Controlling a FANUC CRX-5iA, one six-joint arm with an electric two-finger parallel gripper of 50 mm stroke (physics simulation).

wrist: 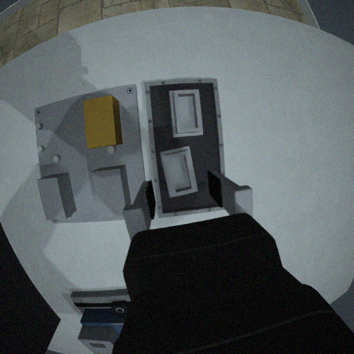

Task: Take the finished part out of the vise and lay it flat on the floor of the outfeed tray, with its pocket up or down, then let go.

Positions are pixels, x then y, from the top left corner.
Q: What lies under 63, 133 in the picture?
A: A grey plate.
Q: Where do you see a yellow block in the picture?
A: At 101, 115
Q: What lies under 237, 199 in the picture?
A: My gripper.
